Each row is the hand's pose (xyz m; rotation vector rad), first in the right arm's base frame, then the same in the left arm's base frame.
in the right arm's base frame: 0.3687 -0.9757 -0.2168 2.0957 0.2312 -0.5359
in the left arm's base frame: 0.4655 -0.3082 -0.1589 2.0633 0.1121 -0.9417
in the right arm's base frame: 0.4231 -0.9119 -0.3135 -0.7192 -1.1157 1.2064
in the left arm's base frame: 0.5086 -0.2571 -0.2680 -0.6706 -0.7968 1.0564
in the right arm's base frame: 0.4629 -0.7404 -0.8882 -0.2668 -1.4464 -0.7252
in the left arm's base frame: 0.4485 -0.0862 -0.8411 -0.5261 -1.1938 -0.8548
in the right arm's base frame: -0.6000 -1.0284 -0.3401 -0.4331 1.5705 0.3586
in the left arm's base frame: -0.4878 -0.1229 -0.0442 -0.2015 1.8413 0.2240
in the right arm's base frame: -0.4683 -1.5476 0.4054 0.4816 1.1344 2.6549
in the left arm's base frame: -0.3085 -0.6766 0.6657 0.9041 1.0665 2.4285
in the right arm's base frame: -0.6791 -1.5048 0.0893 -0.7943 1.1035 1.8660
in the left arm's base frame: -0.5728 -0.5765 0.4081 -0.4169 1.2958 1.7828
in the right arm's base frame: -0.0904 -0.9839 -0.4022 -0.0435 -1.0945 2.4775
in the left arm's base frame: -0.0129 -0.2010 -0.2283 0.1153 -0.9194 2.1994
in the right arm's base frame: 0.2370 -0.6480 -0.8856 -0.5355 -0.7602 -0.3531
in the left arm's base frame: 0.2588 0.0578 -0.7876 -0.6660 -0.4590 -0.5021
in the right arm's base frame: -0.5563 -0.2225 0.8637 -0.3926 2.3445 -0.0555
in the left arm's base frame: 0.0368 0.6191 1.0848 -0.1169 2.6253 -0.1376
